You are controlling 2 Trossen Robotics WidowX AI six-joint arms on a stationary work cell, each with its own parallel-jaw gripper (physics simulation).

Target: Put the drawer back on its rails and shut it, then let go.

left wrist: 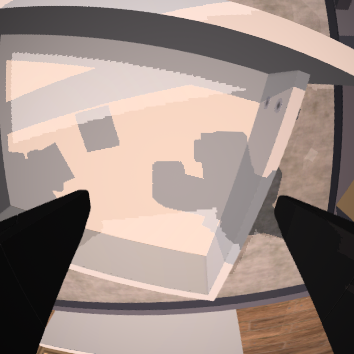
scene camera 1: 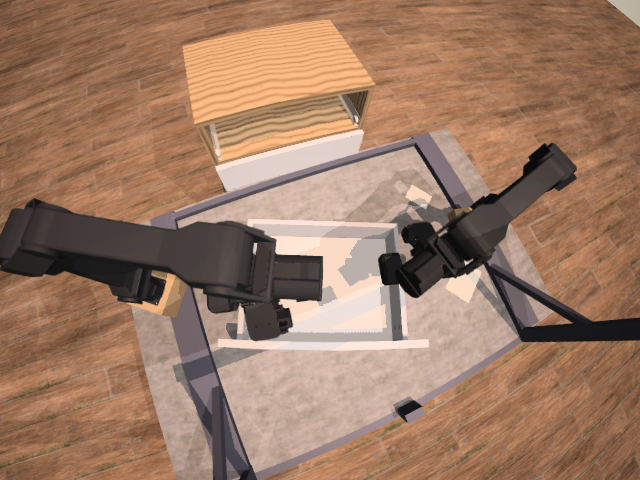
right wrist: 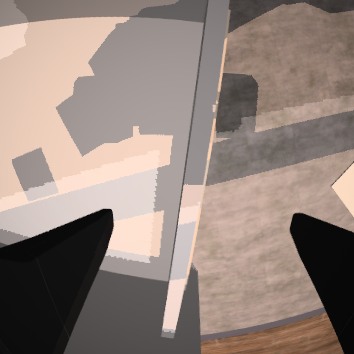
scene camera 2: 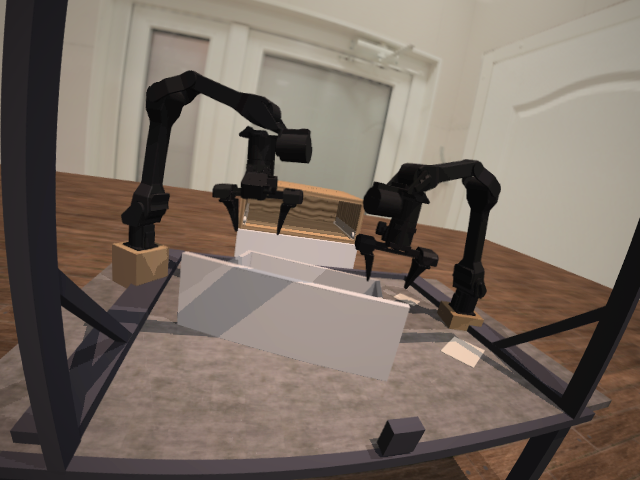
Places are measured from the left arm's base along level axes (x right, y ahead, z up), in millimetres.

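Pixels of known places: left gripper, fingertip midpoint: (left wrist: 185, 202) (scene camera 2: 257, 233); right gripper, fingertip midpoint: (right wrist: 204, 220) (scene camera 2: 386, 284); left arm's base at its link origin: (scene camera 1: 151, 289) (scene camera 2: 141, 245); right arm's base at its link origin: (scene camera 2: 461, 309).
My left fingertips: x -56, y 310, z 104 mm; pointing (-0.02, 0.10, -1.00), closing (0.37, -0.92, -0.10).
Ahead of a thing's pixels: the offset from my left fingertips to its top centre. "spot": to the spot under its first point.
The white drawer (scene camera 1: 320, 344) (scene camera 2: 289, 315) (left wrist: 150, 135) (right wrist: 197, 145) rests on the table inside the frame, open side up, away from the cabinet @(dz +76, dx -566, dy -171 mm) (scene camera 1: 273, 72) (scene camera 2: 348, 214). The cabinet's upper opening is empty, with metal rails @(spot: dz -69, dx -602, dy +53 mm) (scene camera 1: 349, 108) @(spot: dz -75, dx -375, dy -293 mm) (scene camera 1: 215, 142) on its inner sides. My left gripper (scene camera 2: 257, 231) (left wrist: 185, 202) is open and empty above the drawer's left side wall, which crosses below and between its fingers. My right gripper (scene camera 2: 387, 283) (right wrist: 204, 220) is open and empty over the opposite side wall, which runs between its spread fingers in the right wrist view. Its exact height over that wall is unclear.
The cabinet stands beyond the table's far edge, with a white lower front @(spot: dz -139, dx -408, dy -85 mm) (scene camera 1: 289, 160) (scene camera 2: 294, 248) under the opening. Dark frame bars (scene camera 1: 330, 455) (scene camera 2: 310, 459) edge the table. A small dark block @(dz -148, dx +192, dy +387 mm) (scene camera 1: 409, 409) (scene camera 2: 401, 436) stands at the near edge.
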